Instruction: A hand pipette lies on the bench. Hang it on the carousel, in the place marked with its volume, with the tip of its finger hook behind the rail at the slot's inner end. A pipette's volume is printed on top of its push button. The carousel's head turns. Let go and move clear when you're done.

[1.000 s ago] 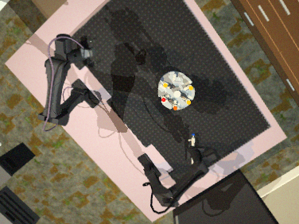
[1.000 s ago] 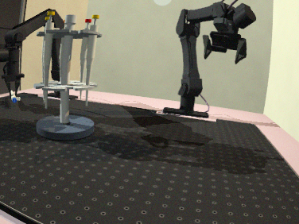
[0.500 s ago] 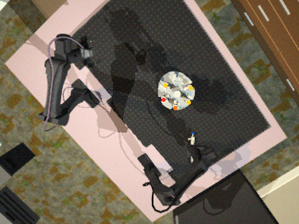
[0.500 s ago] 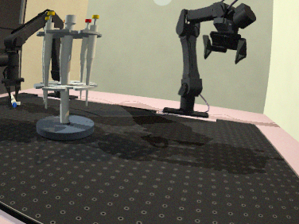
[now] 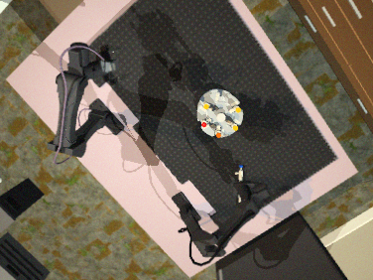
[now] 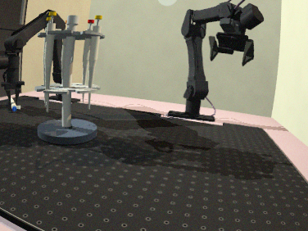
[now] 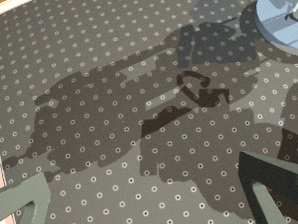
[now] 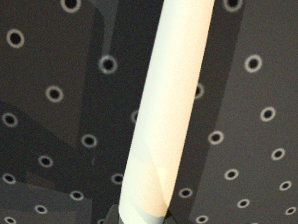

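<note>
The pipette is 3 cm behind my right hand and 2 cm to the right of it.
</note>
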